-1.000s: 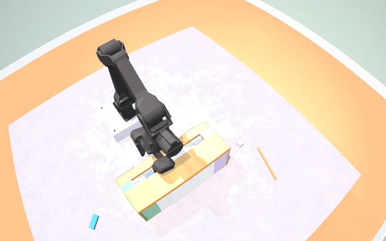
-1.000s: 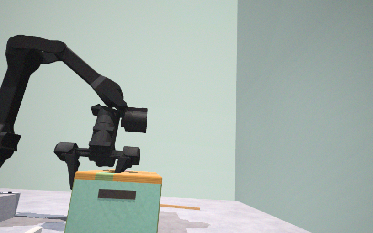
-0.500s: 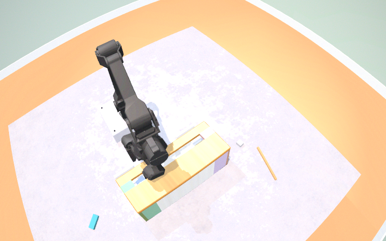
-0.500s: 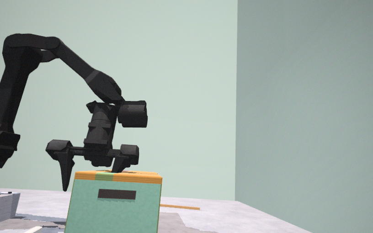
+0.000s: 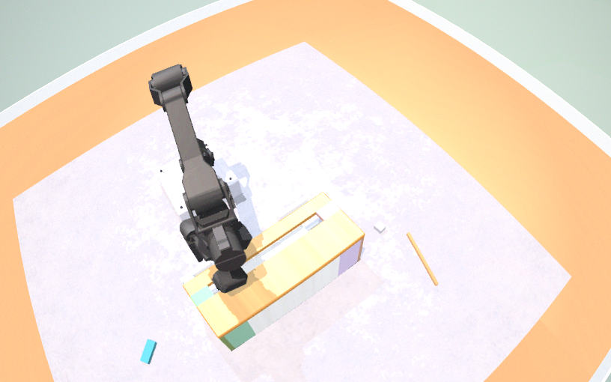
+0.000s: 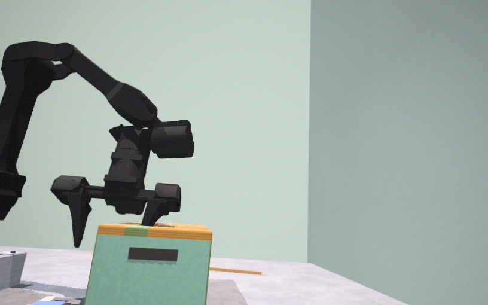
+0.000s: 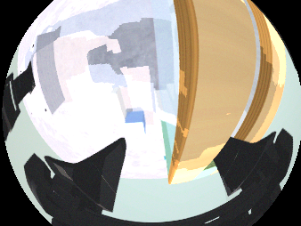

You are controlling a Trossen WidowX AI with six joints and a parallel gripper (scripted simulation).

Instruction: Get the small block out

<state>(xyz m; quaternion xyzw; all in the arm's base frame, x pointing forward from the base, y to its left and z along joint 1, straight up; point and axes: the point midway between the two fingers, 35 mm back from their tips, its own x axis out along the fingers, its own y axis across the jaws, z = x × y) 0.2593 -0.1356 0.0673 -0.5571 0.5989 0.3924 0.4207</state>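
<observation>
The blue block is 80 mm below my gripper tip, 50 mm to the right of it and 50 mm behind it. Also, from my gripper tip: thin orange stick: 420 mm to the left, 280 mm ahead, 90 mm below.
</observation>
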